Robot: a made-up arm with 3 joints. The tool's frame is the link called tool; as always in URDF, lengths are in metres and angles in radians. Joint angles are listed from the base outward.
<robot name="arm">
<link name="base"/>
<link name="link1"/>
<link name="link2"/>
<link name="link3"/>
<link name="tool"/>
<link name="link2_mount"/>
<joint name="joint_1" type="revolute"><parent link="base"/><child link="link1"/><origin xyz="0 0 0.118" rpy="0 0 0"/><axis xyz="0 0 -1"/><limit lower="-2.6" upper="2.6"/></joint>
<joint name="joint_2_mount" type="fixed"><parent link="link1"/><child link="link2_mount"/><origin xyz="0.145 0.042 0.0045" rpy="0 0 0"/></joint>
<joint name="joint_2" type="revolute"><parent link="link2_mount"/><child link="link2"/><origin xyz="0.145 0.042 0.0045" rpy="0 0 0"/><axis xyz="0 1 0"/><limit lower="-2.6" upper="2.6"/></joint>
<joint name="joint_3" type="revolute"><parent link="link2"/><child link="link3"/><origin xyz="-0.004 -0.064 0.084" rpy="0 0 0"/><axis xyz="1 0 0"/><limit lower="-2.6" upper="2.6"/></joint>
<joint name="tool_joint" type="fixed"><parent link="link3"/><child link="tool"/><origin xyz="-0.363 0.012 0.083" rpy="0 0 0"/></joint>
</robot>
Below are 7 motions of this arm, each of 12 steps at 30 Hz.
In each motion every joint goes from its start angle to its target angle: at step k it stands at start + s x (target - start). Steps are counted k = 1, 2, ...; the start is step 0. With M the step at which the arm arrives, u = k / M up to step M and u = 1 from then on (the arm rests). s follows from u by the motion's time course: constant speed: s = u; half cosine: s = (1 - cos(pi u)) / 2; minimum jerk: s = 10 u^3 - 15 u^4 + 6 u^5.
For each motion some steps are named. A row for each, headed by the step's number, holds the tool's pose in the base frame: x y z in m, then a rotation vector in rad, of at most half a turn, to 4 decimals.
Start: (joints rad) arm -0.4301 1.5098 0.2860
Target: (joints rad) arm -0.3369 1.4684 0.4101
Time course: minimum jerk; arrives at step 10
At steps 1, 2, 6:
1: 0.3915 0.1880 0.5035 -0.0940 1.5104 0.1276
2: 0.3918 0.1854 0.5038 -0.0851 1.5089 0.1198
6: 0.3939 0.1524 0.5073 0.0282 1.4874 0.0217

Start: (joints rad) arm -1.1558 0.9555 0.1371
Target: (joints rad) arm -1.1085 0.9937 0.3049
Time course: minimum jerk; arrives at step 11
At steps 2, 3, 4, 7, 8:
2: 0.0693 0.2055 0.5237 -0.4283 0.9143 0.9904
3: 0.0717 0.2059 0.5239 -0.4163 0.9240 0.9789
4: 0.0754 0.2064 0.5243 -0.3981 0.9386 0.9613
7: 0.0893 0.2079 0.5252 -0.3281 0.9919 0.8930
8: 0.0929 0.2082 0.5254 -0.3096 1.0054 0.8748

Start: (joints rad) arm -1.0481 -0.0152 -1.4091
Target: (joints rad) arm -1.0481 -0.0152 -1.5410
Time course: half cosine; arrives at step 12
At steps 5, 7, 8, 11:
5: -0.1290 -0.0159 0.2028 -1.3046 -0.7689 0.8385
7: -0.1289 -0.0160 0.2000 -1.3349 -0.7862 0.8285
8: -0.1288 -0.0160 0.1986 -1.3489 -0.7943 0.8238
11: -0.1285 -0.0161 0.1961 -1.3761 -0.8098 0.8145

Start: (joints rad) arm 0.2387 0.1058 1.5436
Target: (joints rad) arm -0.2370 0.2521 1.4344
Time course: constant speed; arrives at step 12
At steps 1, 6, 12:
1: -0.0739 -0.0489 0.2685 1.5388 -0.0591 -0.2487
6: -0.0529 -0.0617 0.2934 1.4848 0.1439 -0.1339
12: -0.0234 -0.0680 0.3223 1.3894 0.3738 0.0138

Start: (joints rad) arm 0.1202 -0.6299 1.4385
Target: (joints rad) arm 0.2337 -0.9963 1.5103
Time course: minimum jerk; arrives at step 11
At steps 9, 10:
9: -0.0127 -0.0608 -0.1213 1.2607 -0.9214 0.5542
10: -0.0093 -0.0616 -0.1255 1.2555 -0.9337 0.5628

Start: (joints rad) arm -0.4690 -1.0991 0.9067
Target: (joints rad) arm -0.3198 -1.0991 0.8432
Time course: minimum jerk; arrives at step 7
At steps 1, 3, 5, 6, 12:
1: 0.0119 -0.0364 -0.1342 1.0523 -0.8286 0.8914
3: 0.0085 -0.0362 -0.1336 1.0075 -0.8596 0.8370
5: 0.0038 -0.0354 -0.1328 0.9434 -0.9007 0.7594
6: 0.0026 -0.0351 -0.1326 0.9273 -0.9104 0.7400
12: 0.0024 -0.0350 -0.1326 0.9243 -0.9122 0.7363

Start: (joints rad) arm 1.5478 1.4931 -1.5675
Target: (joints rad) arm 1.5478 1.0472 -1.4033
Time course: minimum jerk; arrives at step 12
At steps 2, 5, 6, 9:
2: 0.1106 -0.3257 0.4992 -0.0843 1.5680 -0.0625
5: 0.1100 -0.2780 0.5019 -0.1529 1.5533 -0.2110
6: 0.1096 -0.2544 0.5010 -0.1866 1.5411 -0.2836
9: 0.1084 -0.1940 0.4918 -0.2735 1.4950 -0.4685

